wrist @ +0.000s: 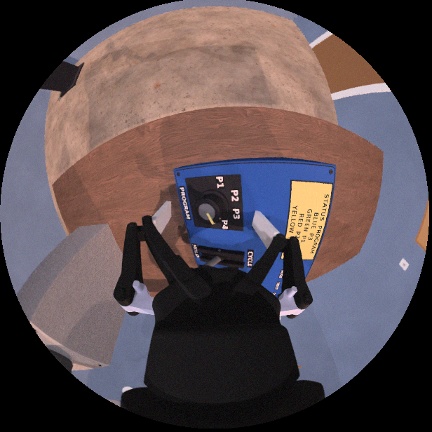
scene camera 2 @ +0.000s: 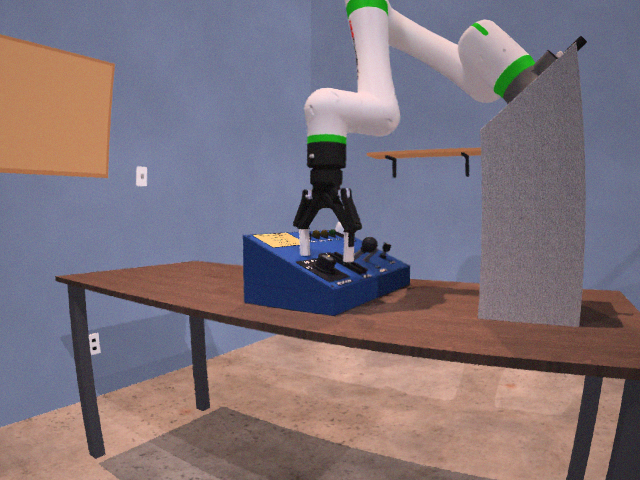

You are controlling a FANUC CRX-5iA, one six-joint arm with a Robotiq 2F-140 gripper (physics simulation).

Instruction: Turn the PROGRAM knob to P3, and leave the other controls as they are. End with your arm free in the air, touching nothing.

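Places are measured from the arm's base along level axes (x ahead, y left, z up), in millimetres.
Pixels of known places: gripper, between the fingertips: [scene camera 2: 325, 258]; arm's base, origin of its link: [scene camera 2: 537, 99].
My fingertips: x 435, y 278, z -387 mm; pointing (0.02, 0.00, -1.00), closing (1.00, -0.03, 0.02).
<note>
Ahead of a thing's pixels: the offset from my fingertips to its top centre. "spot": to the spot under its first point. Level surfaces: height alone.
The PROGRAM knob {5 mm back, 5 mm left, 12 mm up} [scene camera 2: 326, 262] [wrist: 206, 210] is black and round, on a black plate marked P1 to P4 on the blue sloped console [scene camera 2: 286, 289] [wrist: 265, 175]. In the wrist view its yellow pointer line is turned toward P4. My gripper [scene camera 2: 326, 255] [wrist: 212, 213] points down, wide open and empty. Its two pale fingertips stand on opposite sides of the knob, apart from it. How high the tips are above the panel is hard to tell.
The HOLD/CYCLE lever {35 mm back, 125 mm right, 49 mm up} [scene camera 2: 369, 244] [wrist: 214, 261] is close beside the knob plate. A small black toggle {73 mm ahead, 347 mm right, 19 mm up} [scene camera 2: 386, 248] and lamps {spot: 194 mm ahead, 205 mm right, 45 mm up} [scene camera 2: 324, 234] are further along the console. A yellow status card {156 mm ahead, 4 mm left, 52 mm up} [scene camera 2: 276, 239] [wrist: 309, 220] lies on it. A tall grey pedestal [scene camera 2: 532, 206] [wrist: 75, 280] stands on the table {116 mm down} [scene camera 2: 439, 330] [wrist: 220, 130].
</note>
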